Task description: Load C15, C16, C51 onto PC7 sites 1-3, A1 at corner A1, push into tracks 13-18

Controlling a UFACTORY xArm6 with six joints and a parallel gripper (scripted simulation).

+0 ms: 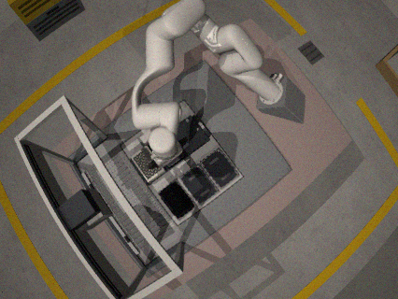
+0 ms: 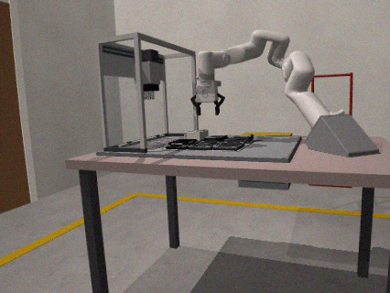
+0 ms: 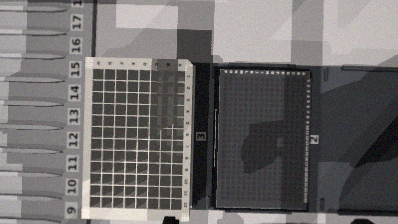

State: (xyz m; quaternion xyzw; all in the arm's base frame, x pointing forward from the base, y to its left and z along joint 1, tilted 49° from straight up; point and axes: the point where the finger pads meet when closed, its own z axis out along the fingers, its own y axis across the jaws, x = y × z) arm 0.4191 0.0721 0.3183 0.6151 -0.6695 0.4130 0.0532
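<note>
Now: hand 12 cm above the black 96-well plate, 11 cm to the right of it and 11 cm short of it. Also, from my hand: plate carrier PC7: 12 cm below, 4 cm behind, 3 cm to the right; pale well plate: 11 cm below, 7 cm ahead, 6 cm to the right; A1 mark: 13 cm below, 10 cm to the left, 6 cm behind.
</note>
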